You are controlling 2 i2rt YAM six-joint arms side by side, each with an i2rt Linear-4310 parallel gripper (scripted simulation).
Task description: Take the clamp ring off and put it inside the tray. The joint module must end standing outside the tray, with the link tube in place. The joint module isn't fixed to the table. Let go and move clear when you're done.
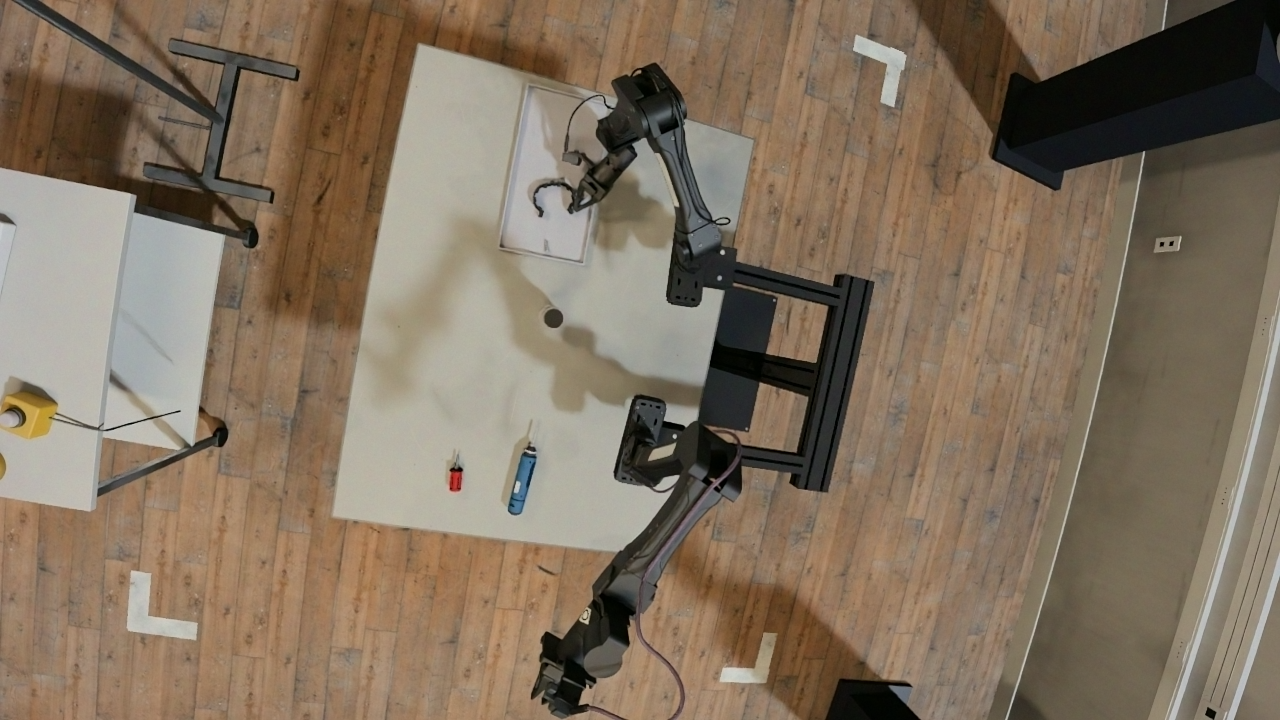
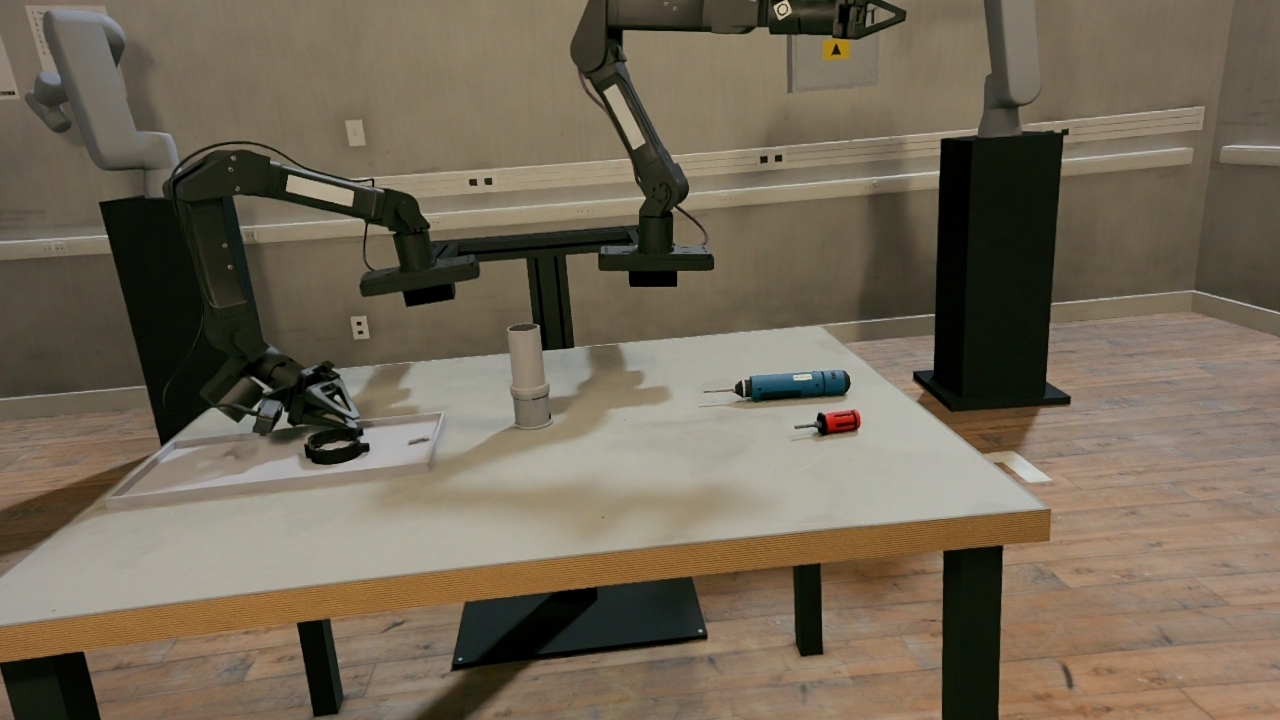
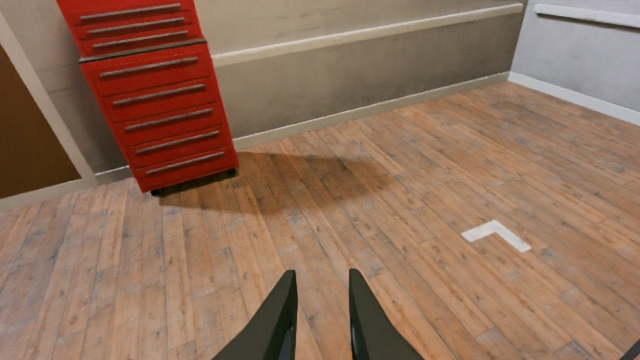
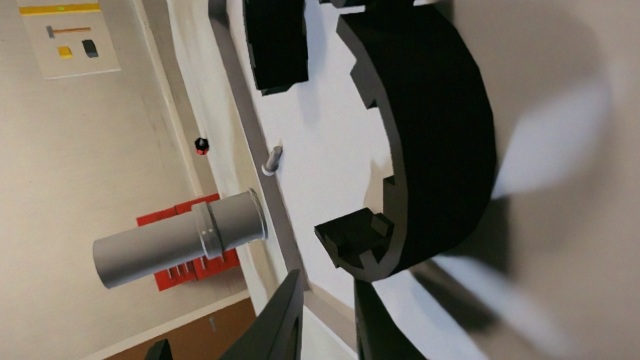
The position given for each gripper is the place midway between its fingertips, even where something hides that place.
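Note:
Image 1 shows the left gripper (image 1: 536, 699), a white tray (image 1: 546, 113) and a blue power screwdriver (image 1: 528, 459). In image 2 there's the right gripper (image 2: 355, 423), plus a pale link tube (image 2: 524, 340), a grey joint module (image 2: 532, 412), a black clamp ring (image 2: 338, 455), the white tray (image 2: 201, 467) and the blue power screwdriver (image 2: 816, 383). The pale link tube is out of frame in image 3, and the white tray is out of frame in image 3. Image 4 has the pale link tube (image 4: 124, 257) and the white tray (image 4: 545, 265).

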